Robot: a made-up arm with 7 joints. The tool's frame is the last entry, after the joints.
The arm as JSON. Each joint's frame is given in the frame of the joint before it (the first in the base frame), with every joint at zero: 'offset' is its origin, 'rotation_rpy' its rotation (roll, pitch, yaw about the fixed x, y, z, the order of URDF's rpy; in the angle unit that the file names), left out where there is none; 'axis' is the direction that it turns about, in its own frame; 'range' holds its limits. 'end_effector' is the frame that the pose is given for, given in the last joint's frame.
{
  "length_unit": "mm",
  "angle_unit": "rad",
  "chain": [
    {
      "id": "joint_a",
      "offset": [
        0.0,
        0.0,
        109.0
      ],
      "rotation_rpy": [
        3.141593,
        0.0,
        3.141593
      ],
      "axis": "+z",
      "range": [
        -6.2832,
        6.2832
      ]
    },
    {
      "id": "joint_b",
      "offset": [
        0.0,
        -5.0,
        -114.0
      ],
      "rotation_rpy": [
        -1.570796,
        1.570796,
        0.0
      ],
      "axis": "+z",
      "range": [
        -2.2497,
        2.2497
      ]
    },
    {
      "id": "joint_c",
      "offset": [
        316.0,
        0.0,
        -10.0
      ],
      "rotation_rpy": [
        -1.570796,
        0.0,
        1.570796
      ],
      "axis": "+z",
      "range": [
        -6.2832,
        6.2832
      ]
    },
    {
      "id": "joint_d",
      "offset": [
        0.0,
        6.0,
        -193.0
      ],
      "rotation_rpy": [
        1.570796,
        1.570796,
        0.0
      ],
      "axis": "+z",
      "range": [
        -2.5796,
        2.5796
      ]
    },
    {
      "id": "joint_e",
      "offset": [
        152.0,
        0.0,
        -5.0
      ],
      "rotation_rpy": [
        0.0,
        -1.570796,
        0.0
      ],
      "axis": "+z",
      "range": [
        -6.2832,
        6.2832
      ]
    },
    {
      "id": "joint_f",
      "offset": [
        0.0,
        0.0,
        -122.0
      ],
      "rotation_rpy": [
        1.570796,
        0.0,
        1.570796
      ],
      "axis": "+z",
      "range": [
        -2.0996,
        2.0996
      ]
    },
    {
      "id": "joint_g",
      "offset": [
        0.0,
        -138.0,
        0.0
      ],
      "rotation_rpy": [
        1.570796,
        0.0,
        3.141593
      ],
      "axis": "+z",
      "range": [
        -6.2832,
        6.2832
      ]
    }
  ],
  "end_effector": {
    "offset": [
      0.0,
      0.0,
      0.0
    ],
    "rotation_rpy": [
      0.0,
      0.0,
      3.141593
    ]
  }
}
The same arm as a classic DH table. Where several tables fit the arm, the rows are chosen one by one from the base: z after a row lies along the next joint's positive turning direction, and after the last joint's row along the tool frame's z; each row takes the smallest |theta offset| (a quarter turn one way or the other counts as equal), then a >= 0, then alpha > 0; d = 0 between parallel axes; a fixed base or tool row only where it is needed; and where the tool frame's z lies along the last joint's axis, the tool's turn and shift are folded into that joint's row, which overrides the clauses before.
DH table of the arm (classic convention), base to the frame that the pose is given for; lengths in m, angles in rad. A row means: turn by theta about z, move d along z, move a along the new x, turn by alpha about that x. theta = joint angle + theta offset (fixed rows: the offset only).
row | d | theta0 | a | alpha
base (fixed) | 0 | 0 | 0 | 3.1416
joint_a | -0.223 | 0 | 0 | 1.5708
joint_b | -0.015 | 0 | 0 | -1.5708
joint_c | -0.509 | 0 | 0 | 1.5708
joint_d | -0.011 | 0 | 0 | -1.5708
joint_e | -0.274 | 0 | 0 | 1.5708
joint_f | 0 | 0 | 0 | -1.5708
joint_g | -0.138 | 0 | 0 | 0
Joint limits (rad, base to tool): -6.2832..6.2832 -2.2497..2.2497 -6.2832..6.2832 -2.5796..2.5796 -6.2832..6.2832 -2.0996..2.0996 -6.2832..6.2832

